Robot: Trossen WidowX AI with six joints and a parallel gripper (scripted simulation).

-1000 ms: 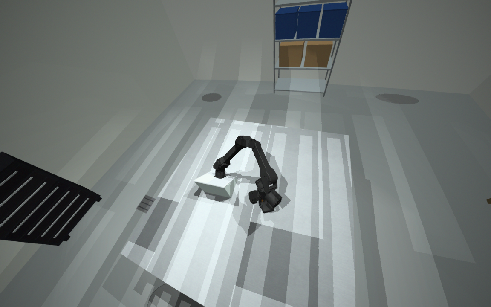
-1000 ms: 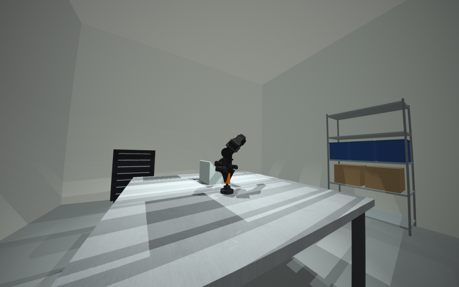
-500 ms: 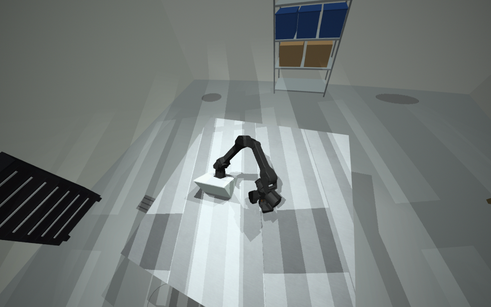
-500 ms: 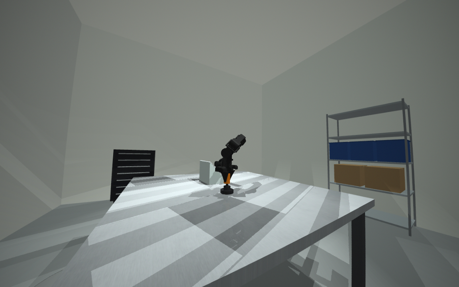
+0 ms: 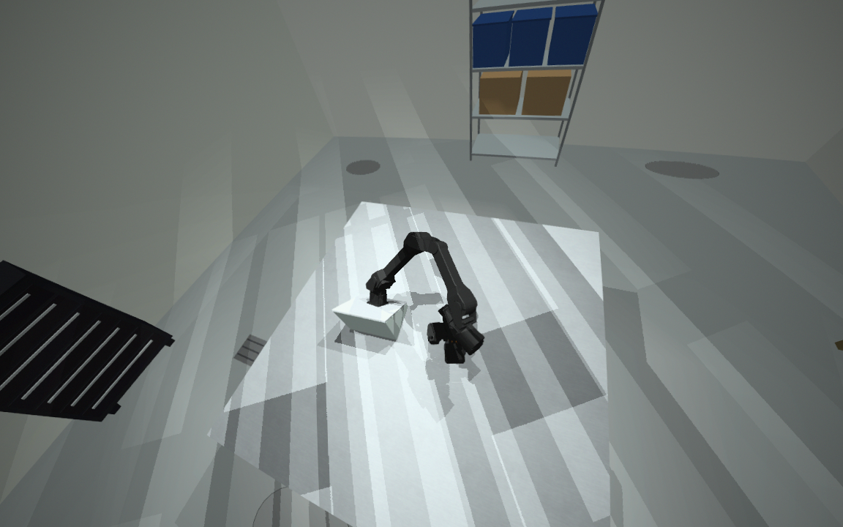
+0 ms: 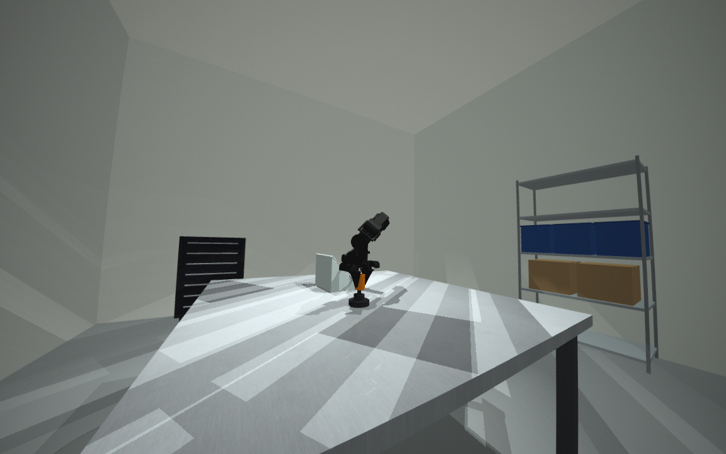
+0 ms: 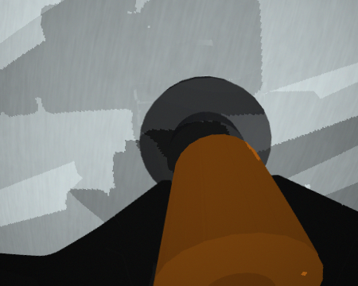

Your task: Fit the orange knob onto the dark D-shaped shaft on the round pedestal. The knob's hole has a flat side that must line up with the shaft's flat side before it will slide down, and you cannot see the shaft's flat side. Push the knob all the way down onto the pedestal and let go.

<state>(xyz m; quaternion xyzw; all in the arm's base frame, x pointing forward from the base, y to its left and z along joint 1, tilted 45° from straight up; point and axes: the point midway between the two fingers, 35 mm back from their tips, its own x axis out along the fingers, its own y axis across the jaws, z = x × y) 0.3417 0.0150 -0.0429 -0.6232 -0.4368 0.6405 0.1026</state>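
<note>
My gripper tip is 20 mm below the orange knob. Also, from my gripper tip: dark round pedestal (40 mm below).
</note>
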